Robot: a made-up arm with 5 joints.
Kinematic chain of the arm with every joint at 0, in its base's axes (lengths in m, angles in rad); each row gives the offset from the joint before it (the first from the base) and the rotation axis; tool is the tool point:
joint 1: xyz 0 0 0.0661 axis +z
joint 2: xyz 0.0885 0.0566 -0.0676 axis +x
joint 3: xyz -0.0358 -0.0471 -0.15 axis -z
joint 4: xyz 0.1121 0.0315 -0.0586 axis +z
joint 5: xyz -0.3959 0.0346 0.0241 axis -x
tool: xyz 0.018 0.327 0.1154
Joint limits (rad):
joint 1: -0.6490..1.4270
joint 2: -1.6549..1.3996
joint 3: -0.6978..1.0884
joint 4: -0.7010..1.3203
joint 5: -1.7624..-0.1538
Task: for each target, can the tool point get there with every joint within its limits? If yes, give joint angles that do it. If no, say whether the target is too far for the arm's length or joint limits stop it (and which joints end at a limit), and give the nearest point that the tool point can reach.
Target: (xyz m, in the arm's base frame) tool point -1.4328 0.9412 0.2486
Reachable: no: too far | nearest point -0.4537 0.3336 0.0721 | short by 1.166 m
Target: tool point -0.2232 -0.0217 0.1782
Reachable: yes | joints 0.4133 -0.6008 -0.2896 -0.0930 -1.4267
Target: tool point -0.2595 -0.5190 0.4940
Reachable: no: joint limits stop it (at a limit: joint 1, joint 3, joint 5) | nearest point -0.1814 -0.2771 0.3263 | short by 0.305 m
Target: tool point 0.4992 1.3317 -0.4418
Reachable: no: too far | nearest point 0.1983 0.5289 -0.1453 | short by 0.907 m
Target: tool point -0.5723 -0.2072 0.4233
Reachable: no: joint limits stop it (at a limit: joint 1, joint 4, joint 5) | nearest point -0.4047 -0.1285 0.2865 | short by 0.230 m
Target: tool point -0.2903 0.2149 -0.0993
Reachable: yes | joints 0.4135 -0.4647 0.4762 0.3794 -0.3191
